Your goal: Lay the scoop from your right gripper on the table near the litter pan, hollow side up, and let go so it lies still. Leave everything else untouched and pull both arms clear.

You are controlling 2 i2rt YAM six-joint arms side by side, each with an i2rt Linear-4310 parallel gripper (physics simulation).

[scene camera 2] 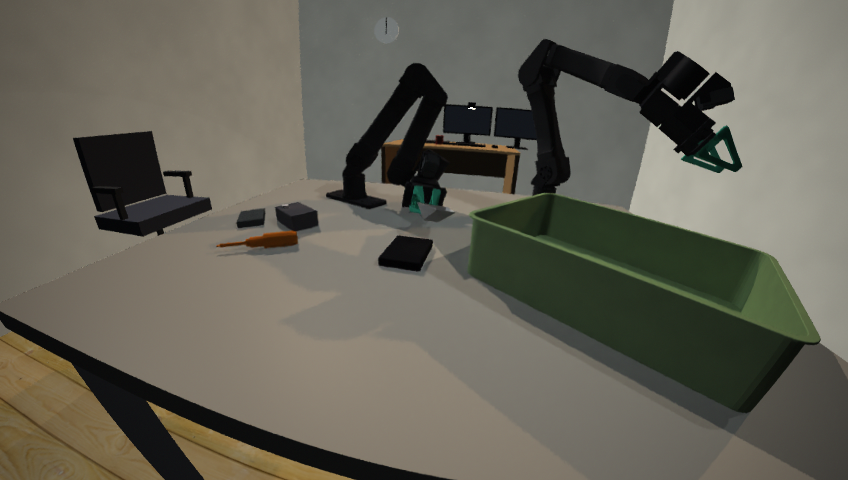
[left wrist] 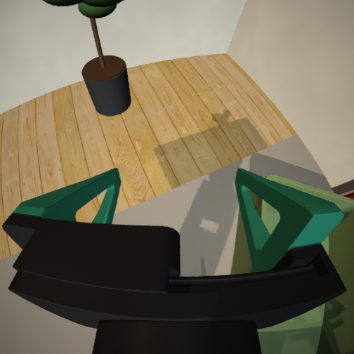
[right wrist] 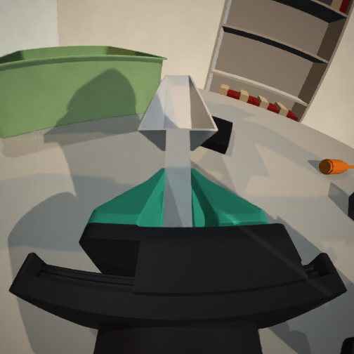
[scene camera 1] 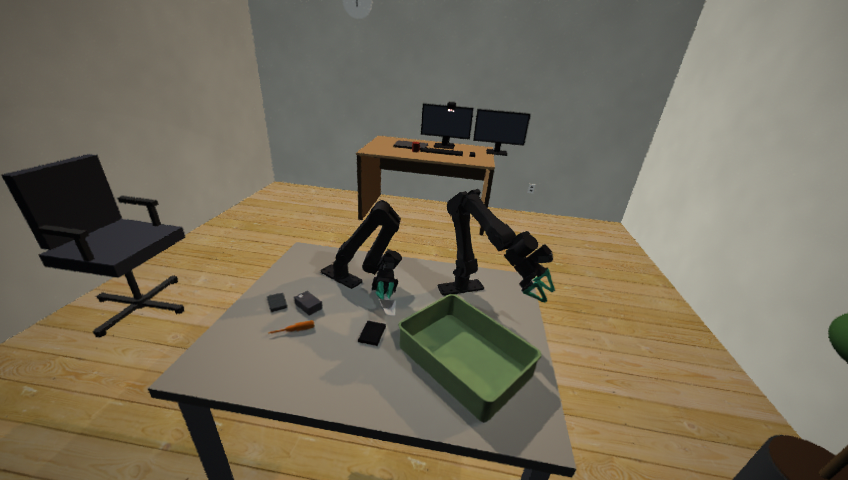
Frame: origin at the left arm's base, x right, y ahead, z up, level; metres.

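Seen in the pictures: left gripper, fingertip midpoint: (scene camera 2: pixel 729 170) (scene camera 1: pixel 549 296); right gripper, fingertip midpoint: (scene camera 1: pixel 385 300); left arm's base, origin of the base link: (scene camera 1: pixel 460 287); right arm's base, origin of the base link: (scene camera 2: pixel 354 200) (scene camera 1: pixel 341 276).
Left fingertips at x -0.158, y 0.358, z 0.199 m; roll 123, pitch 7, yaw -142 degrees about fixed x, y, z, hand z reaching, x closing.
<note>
Pixels of each thing's top centre, then the offset from my left fingertips to it. Level surfaces: height alone.
- table, its level: dz -0.199 m
- green litter pan, middle of its top: (scene camera 2: pixel 626 234) (scene camera 1: pixel 467 338) dx +0.304, dy +0.023, dz -0.103 m
- black flat box, middle of its top: (scene camera 2: pixel 407 247) (scene camera 1: pixel 372 331) dx +0.584, dy -0.164, dz -0.184 m
- orange screwdriver, middle of its top: (scene camera 2: pixel 255 235) (scene camera 1: pixel 291 325) dx +0.858, dy -0.243, dz -0.172 m
- dark box, middle of its top: (scene camera 2: pixel 295 206) (scene camera 1: pixel 307 298) dx +0.800, dy -0.370, dz -0.158 m
- smaller dark block, middle of its top: (scene camera 2: pixel 251 214) (scene camera 1: pixel 276 300) dx +0.916, dy -0.415, dz -0.184 m
My right gripper (scene camera 1: pixel 385 295) (scene camera 2: pixel 426 208) (right wrist: pixel 177 174) is shut on the handle of the grey scoop (scene camera 1: pixel 389 307) (scene camera 2: pixel 436 211) (right wrist: pixel 177 107). The scoop's hollow side shows in the right wrist view. It is low over the table (scene camera 1: pixel 285 380) (scene camera 2: pixel 226 356), left of the green litter pan (scene camera 1: pixel 455 371) (scene camera 2: pixel 595 303) (right wrist: pixel 85 95) in the scene views; whether it touches the table I cannot tell. My left gripper (scene camera 1: pixel 546 290) (scene camera 2: pixel 714 166) (left wrist: pixel 177 174) is open and empty, held high behind the pan, at the right of the scene views.
A black flat box (scene camera 1: pixel 371 333) (scene camera 2: pixel 405 252) (right wrist: pixel 220 135) lies near the scoop and the pan's left side. An orange screwdriver (scene camera 1: pixel 300 327) (scene camera 2: pixel 270 239) (right wrist: pixel 334 166), a dark box (scene camera 1: pixel 308 302) (scene camera 2: pixel 296 216) and a smaller dark block (scene camera 1: pixel 276 302) (scene camera 2: pixel 251 217) lie farther left in the scene views.
</note>
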